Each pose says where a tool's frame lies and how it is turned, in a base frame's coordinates. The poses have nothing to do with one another.
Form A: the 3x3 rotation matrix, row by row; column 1 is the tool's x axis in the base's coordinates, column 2 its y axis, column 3 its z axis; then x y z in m. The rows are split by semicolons.
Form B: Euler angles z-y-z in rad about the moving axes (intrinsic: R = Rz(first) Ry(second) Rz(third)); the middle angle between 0 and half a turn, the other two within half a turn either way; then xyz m. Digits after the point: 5 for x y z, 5 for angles.
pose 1, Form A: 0.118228 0.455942 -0.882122; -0.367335 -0.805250 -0.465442; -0.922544 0.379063 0.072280; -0.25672 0.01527 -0.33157
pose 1, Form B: -2.65608 1.49845 0.38986 -0.25672 0.01527 -0.33157
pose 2, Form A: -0.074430 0.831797 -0.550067; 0.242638 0.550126 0.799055; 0.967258 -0.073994 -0.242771; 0.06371 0.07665 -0.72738
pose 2, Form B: 2.17369 1.81602 -3.06524 0.06371 0.07665 -0.72738
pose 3, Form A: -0.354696 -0.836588 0.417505; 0.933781 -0.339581 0.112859; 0.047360 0.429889 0.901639; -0.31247 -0.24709 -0.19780
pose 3, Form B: 0.26401 0.44725 1.68052 -0.31247 -0.24709 -0.19780
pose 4, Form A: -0.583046 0.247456 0.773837; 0.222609 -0.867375 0.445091; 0.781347 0.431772 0.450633; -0.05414 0.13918 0.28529
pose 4, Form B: 0.52197 1.10332 2.63676 -0.05414 0.13918 0.28529
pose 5, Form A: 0.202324 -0.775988 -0.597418; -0.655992 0.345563 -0.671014; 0.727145 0.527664 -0.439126; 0.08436 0.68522 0.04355
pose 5, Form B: -2.29824 2.02542 2.51385 0.08436 0.68522 0.04355
